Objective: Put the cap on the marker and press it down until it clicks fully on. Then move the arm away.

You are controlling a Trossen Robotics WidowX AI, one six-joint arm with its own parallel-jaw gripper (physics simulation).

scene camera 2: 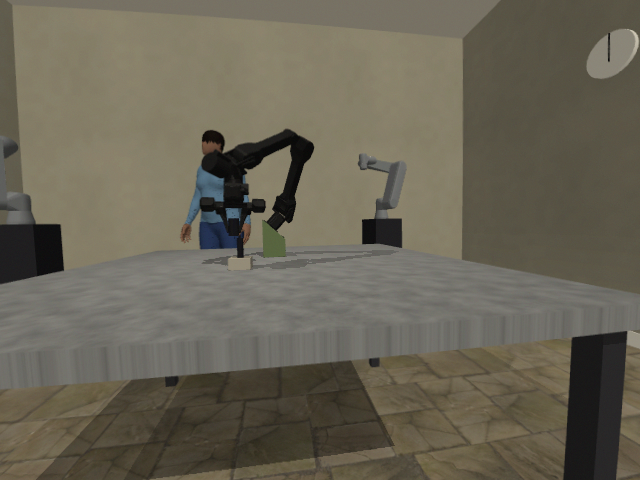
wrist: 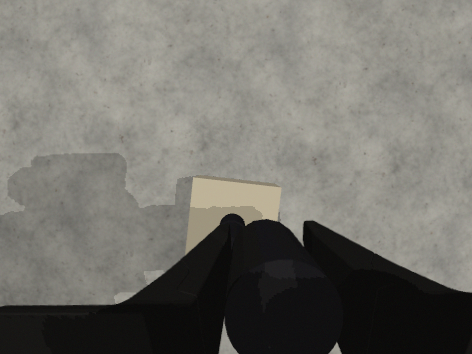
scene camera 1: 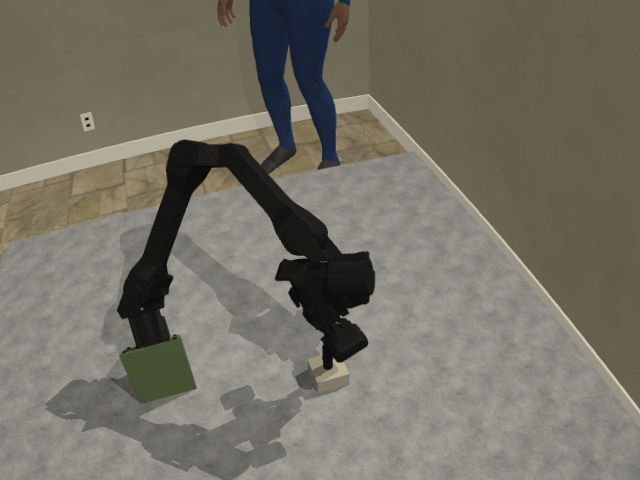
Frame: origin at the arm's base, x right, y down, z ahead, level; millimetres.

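Where they show: gripper, between the fingertips: (scene camera 2: 233, 232) (wrist: 266, 232); arm's base, origin of its link: (scene camera 2: 270, 226) (scene camera 1: 152, 344).
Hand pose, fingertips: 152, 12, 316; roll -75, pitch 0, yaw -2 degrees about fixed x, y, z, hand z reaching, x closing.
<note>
Things, the pixels of their top centre, and the offset from my fingertips, as dx, dy, dz. Level surfaces: height alone.
- marker, centre of its top: (wrist: 229, 262) (scene camera 1: 327, 343) (scene camera 2: 239, 235) -17, +8, -16
- small beige block, centre of its top: (wrist: 232, 226) (scene camera 1: 328, 366) (scene camera 2: 240, 257) -17, +77, -16
- cap, centre of its top: (wrist: 285, 320) (scene camera 2: 233, 218) +0, -44, -12
- grey table, height of its surface: dy +111
The marker (scene camera 1: 327, 355) (scene camera 2: 240, 246) (wrist: 233, 220) is dark and stands upright in a small beige block (scene camera 1: 332, 383) (scene camera 2: 240, 264) (wrist: 230, 192) on the table. My gripper (scene camera 1: 337, 349) (scene camera 2: 233, 230) (wrist: 266, 232) is shut on the cap (wrist: 283, 305), a dark cylinder. In the wrist view the marker shows beside the cap at the left fingertip, partly hidden by that finger. In scene camera 2 the fingertips are just above and slightly left of the marker. The cap is not over the marker's middle. Whether cap or finger touches the marker cannot be told.
The arm's base stands on a green wedge-shaped mount (scene camera 1: 159, 369) (scene camera 2: 273, 241) on the grey table (scene camera 1: 439, 335) (scene camera 2: 361, 294). A person (scene camera 1: 294, 67) (scene camera 2: 210, 188) stands behind the table. A grey robot arm (scene camera 2: 395, 184) stands on a dark pedestal (scene camera 2: 381, 230) further back.
</note>
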